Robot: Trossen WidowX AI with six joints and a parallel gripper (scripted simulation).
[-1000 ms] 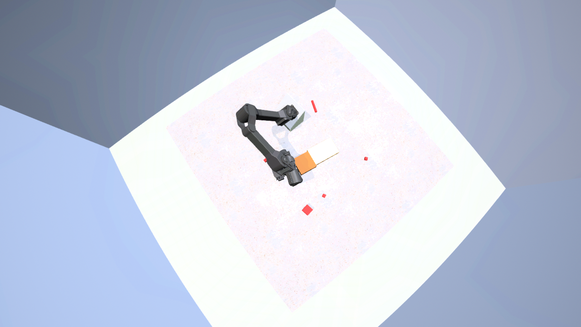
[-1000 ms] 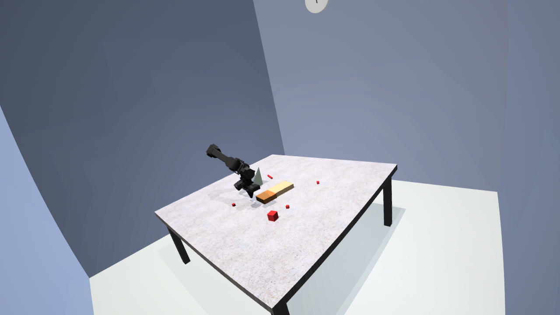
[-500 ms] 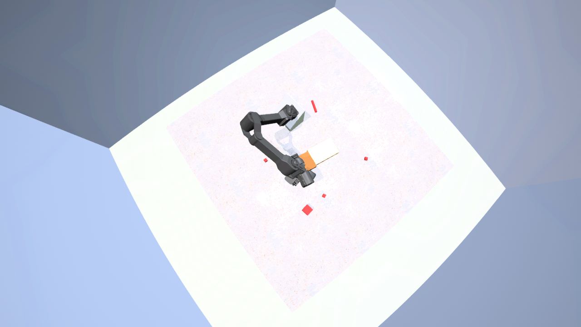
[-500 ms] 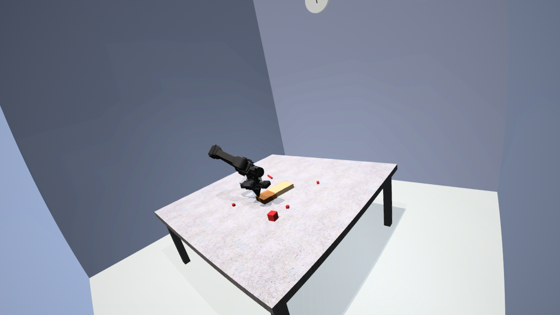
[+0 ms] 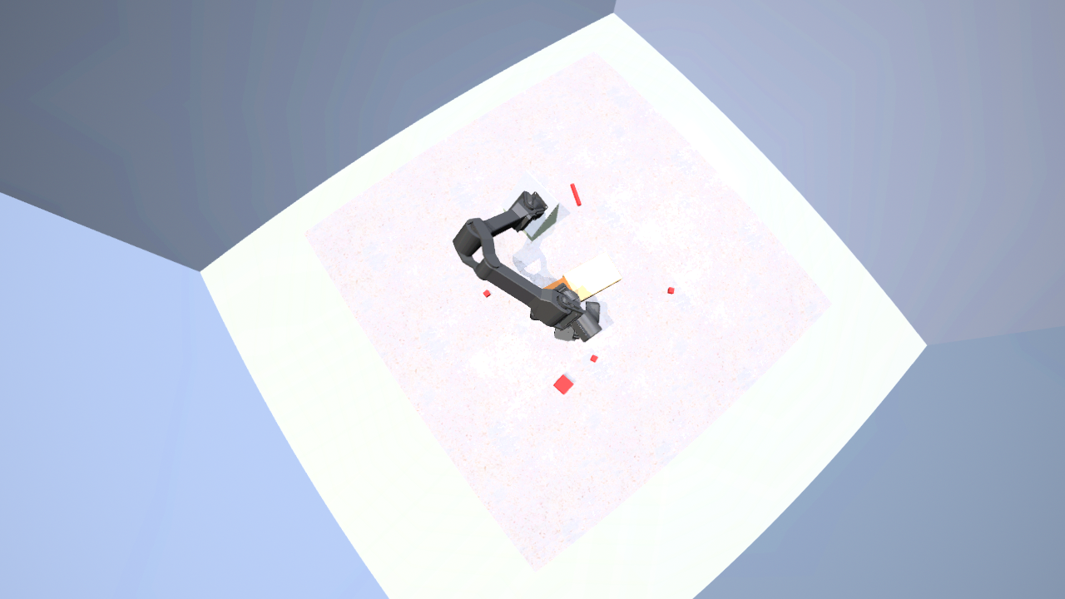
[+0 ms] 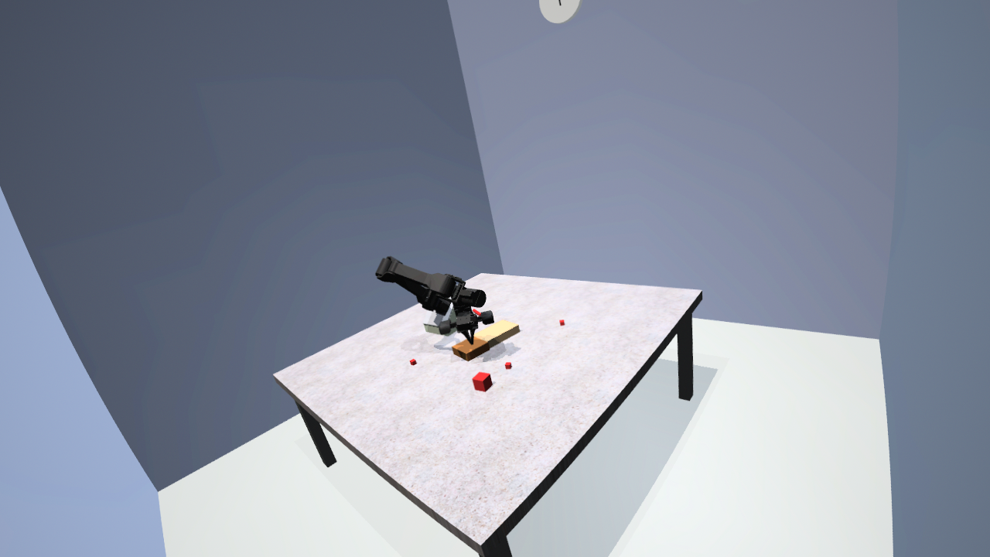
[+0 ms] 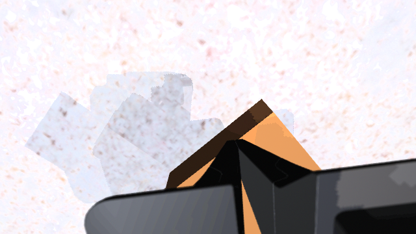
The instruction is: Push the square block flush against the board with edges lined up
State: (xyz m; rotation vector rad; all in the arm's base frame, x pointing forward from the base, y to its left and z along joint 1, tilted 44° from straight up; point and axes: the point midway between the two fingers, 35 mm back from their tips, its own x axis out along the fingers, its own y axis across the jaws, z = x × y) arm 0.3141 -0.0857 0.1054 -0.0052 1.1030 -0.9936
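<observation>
The orange square block lies 60 mm behind my gripper tip, 30 mm to the left of it and 40 mm below it. Also, from my gripper tip: red cube 160 mm ahead, 120 mm to the right, 40 mm below; then red stick 310 mm behind, 300 mm to the left, 50 mm below; then pale cream board 50 mm behind, 160 mm to the left, 40 mm below.
</observation>
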